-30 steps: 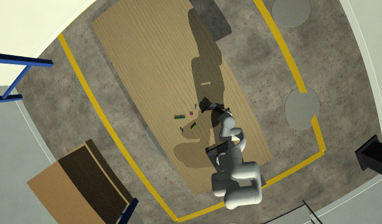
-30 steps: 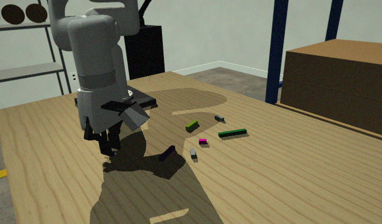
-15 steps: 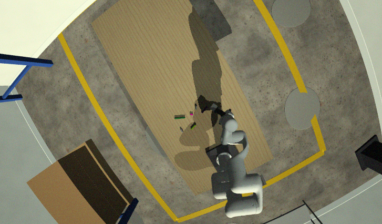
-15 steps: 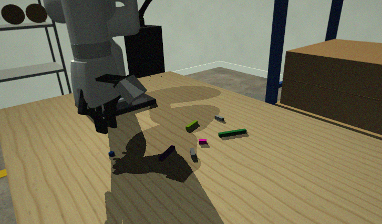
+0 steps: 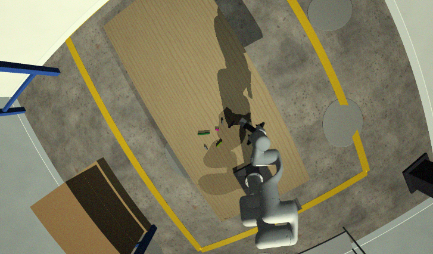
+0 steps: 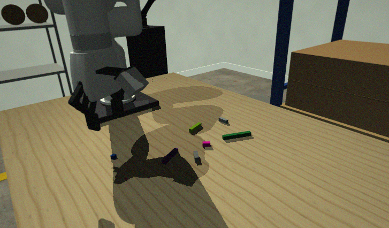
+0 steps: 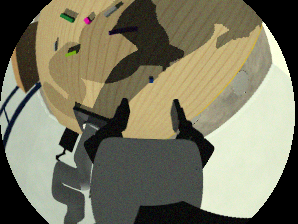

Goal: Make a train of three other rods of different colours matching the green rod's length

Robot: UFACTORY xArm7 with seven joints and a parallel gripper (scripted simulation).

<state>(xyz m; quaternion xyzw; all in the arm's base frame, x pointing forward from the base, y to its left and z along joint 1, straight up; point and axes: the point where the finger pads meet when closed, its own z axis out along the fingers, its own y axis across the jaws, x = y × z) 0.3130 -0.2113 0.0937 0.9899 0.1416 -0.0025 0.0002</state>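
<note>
Now: hand 19 cm to the right of the magenta rod, 14 cm short of it and 11 cm above it. From my hand the other things lie so: lime rod: 24 cm to the left, 11 cm below, 5 cm ahead; then purple rod: 11 cm below, 10 cm ahead, 9 cm to the left; then blue rod: 11 cm below.
</note>
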